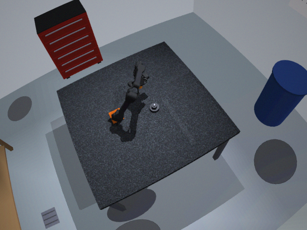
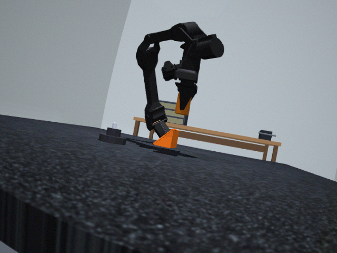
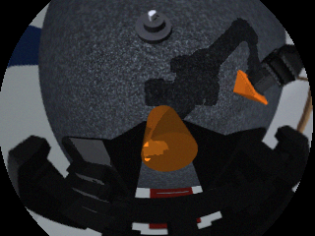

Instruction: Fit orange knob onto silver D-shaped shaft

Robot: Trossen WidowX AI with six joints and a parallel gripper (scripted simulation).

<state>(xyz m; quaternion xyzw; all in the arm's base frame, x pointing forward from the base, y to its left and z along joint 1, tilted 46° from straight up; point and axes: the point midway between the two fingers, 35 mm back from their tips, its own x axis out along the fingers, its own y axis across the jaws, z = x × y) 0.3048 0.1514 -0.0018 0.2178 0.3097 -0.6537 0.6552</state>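
The round black pedestal is 30 mm ahead of my gripper tip, 190 mm to the right of it and 100 mm below it. Also, from my gripper tip: orange knob: 30 mm above.
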